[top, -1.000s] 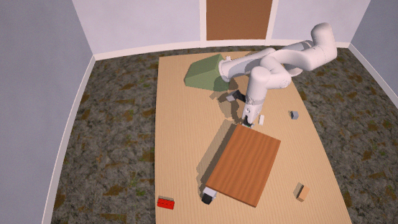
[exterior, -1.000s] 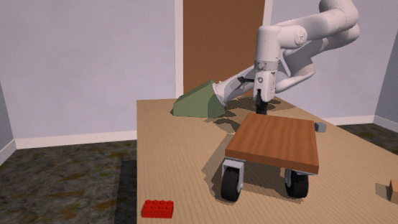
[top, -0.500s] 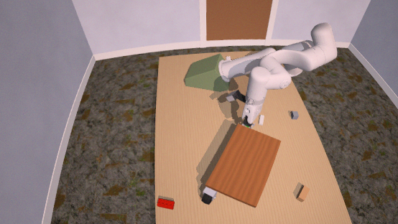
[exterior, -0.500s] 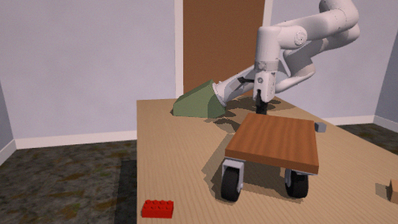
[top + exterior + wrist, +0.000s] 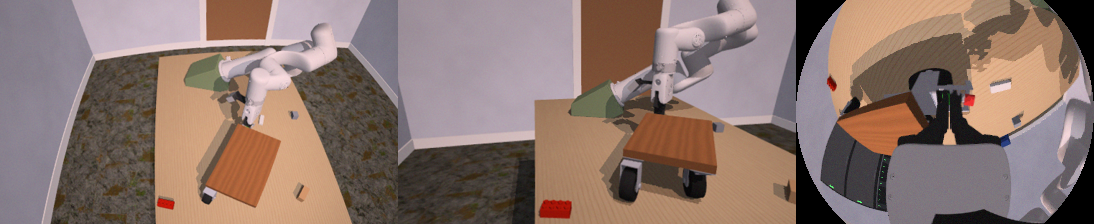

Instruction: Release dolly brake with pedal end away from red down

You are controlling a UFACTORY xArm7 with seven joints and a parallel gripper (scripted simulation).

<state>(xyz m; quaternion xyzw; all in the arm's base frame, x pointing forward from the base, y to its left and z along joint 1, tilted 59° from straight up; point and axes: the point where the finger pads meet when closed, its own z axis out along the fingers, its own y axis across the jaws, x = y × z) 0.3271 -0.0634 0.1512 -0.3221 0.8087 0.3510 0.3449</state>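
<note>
The caster brake pedal is 3 cm below my hand, 1 cm to the left of it and 1 cm behind it. Also, from my hand: grey cube 28 cm to the left, 11 cm behind, 9 cm below; white block 10 cm below, 9 cm to the left, 9 cm behind; tan block 31 cm ahead, 24 cm to the left, 9 cm below.
</note>
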